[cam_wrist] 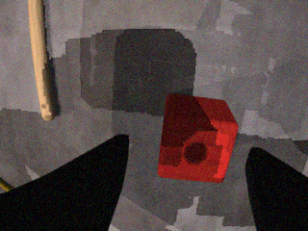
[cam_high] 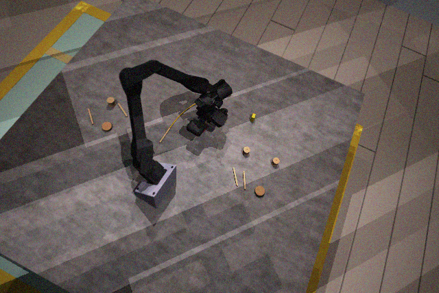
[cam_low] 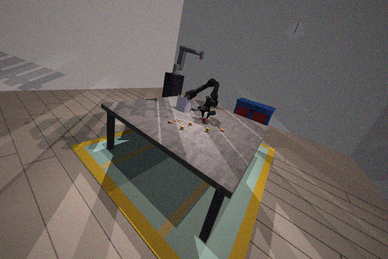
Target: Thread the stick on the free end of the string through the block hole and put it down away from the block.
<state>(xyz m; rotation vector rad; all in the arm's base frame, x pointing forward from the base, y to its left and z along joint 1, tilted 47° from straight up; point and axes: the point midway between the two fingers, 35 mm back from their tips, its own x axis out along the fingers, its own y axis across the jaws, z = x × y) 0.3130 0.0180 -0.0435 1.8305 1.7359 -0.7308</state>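
Right now my gripper tip is 20 mm above the red block. Also, from my gripper tip: round wooden block (10 mm behind, 210 mm to the right, 20 mm below); then yellow block (150 mm ahead, 160 mm to the right, 20 mm below); then round wooden button (210 mm ahead, 30 mm below).
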